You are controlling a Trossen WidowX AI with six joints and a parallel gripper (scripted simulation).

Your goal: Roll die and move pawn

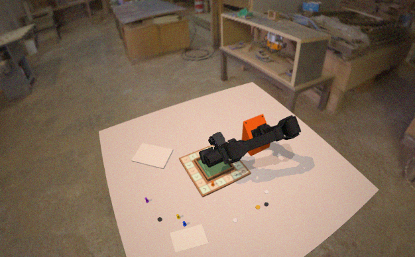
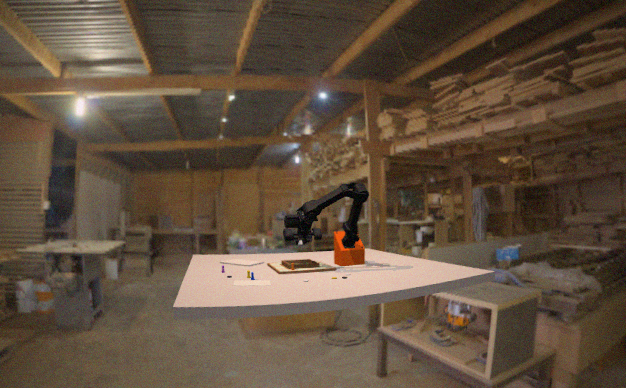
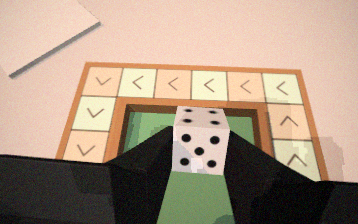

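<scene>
Now: gripper tip right at the white die. The rest, counted from my gripper tip: yellow pawn (29 cm ahead, 21 cm to the left, 11 cm below); then orange pawn (7 cm ahead, 12 cm to the left, 10 cm below); then green dice tray (12 cm below).
</scene>
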